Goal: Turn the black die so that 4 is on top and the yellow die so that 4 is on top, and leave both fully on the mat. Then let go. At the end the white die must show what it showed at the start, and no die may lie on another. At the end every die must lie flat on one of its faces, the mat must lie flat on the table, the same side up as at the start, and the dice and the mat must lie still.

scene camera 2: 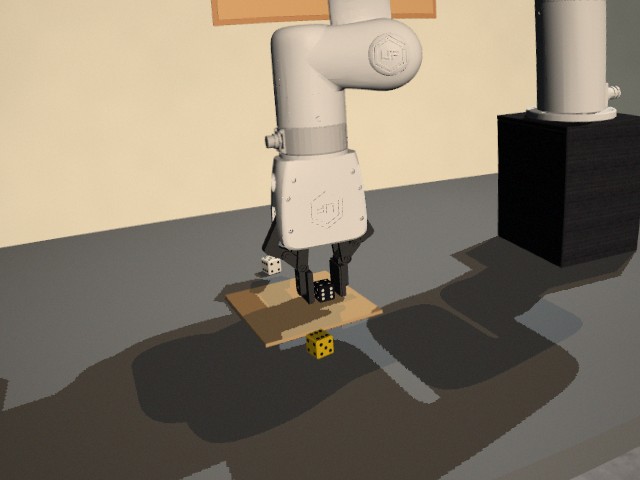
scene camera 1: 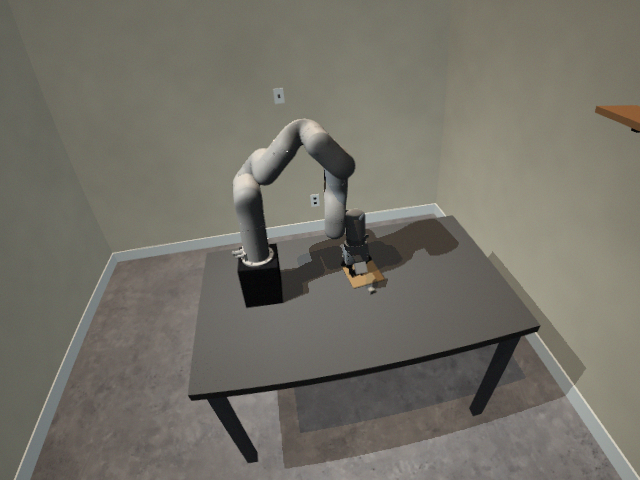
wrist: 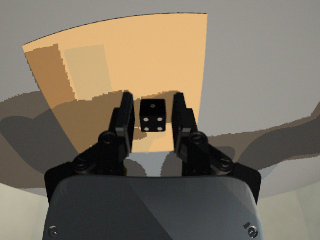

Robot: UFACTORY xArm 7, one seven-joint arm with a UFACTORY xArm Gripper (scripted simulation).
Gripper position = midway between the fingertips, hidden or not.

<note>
In view: the gripper [scene camera 2: 323, 295], a tan mat [scene camera 2: 275, 313] and a black die [wrist: 152, 114].
The tan mat is seen too in the wrist view [wrist: 83, 71]. The gripper is seen too in scene camera 1 [scene camera 1: 356, 274] and in the wrist view [wrist: 153, 105].
</note>
